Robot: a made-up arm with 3 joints. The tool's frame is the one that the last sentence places.
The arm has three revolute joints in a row. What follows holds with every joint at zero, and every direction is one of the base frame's.
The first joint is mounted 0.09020 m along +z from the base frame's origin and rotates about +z.
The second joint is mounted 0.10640 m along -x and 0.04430 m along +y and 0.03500 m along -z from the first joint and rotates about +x.
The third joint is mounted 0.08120 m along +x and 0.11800 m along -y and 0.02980 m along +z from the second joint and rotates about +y.
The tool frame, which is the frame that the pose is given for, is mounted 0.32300 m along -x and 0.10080 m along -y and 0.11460 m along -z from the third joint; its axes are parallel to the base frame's.
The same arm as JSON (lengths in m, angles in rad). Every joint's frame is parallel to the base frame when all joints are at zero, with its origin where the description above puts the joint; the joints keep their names.
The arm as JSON. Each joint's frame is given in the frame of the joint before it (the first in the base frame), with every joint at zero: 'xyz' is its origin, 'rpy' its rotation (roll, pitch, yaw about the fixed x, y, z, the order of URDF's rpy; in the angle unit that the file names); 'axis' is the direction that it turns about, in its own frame. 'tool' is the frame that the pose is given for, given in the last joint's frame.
{
  "units": {
    "length": "m",
    "angle": "rad"
  },
  "joints": [
    {
      "name": "joint 1",
      "type": "revolute",
      "origin": {
        "xyz": [
          0.0,
          0.0,
          0.0902
        ],
        "rpy": [
          0.0,
          0.0,
          0.0
        ]
      },
      "axis": "+z"
    },
    {
      "name": "joint 2",
      "type": "revolute",
      "origin": {
        "xyz": [
          -0.1064,
          0.0443,
          -0.035
        ],
        "rpy": [
          0.0,
          0.0,
          0.0
        ]
      },
      "axis": "+x"
    },
    {
      "name": "joint 3",
      "type": "revolute",
      "origin": {
        "xyz": [
          0.0812,
          -0.118,
          0.0298
        ],
        "rpy": [
          0.0,
          0.0,
          0.0
        ]
      },
      "axis": "+y"
    }
  ],
  "tool": {
    "origin": {
      "xyz": [
        -0.323,
        -0.1008,
        -0.1146
      ],
      "rpy": [
        0.0,
        0.0,
        0.0
      ]
    }
  }
}

